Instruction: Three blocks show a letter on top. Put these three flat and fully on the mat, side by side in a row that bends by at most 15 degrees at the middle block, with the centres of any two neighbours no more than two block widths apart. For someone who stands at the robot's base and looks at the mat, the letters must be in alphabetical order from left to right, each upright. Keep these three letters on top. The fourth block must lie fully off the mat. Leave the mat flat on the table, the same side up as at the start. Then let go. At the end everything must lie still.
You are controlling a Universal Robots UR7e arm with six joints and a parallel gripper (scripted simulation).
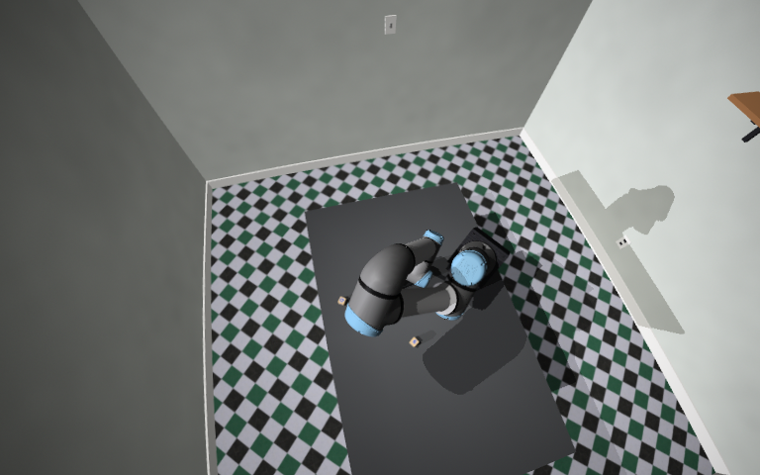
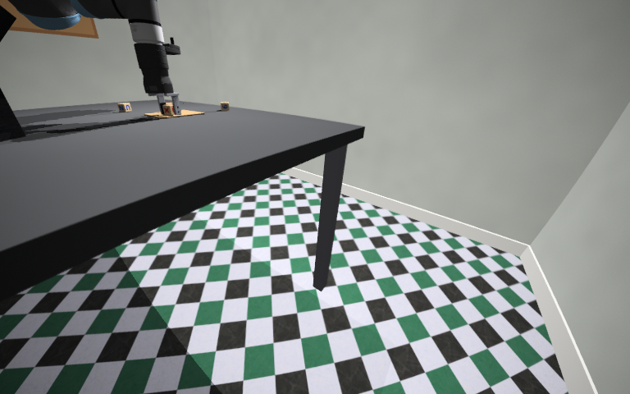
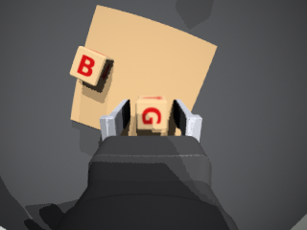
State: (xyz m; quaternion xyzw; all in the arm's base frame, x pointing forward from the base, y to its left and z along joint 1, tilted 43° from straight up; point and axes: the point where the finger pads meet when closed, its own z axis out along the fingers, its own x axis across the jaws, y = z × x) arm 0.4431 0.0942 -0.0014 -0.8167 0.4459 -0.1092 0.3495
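Now: the G block right at my hand. Also, from my hand: mat (10 mm ahead, 30 mm to the left, 20 mm below).
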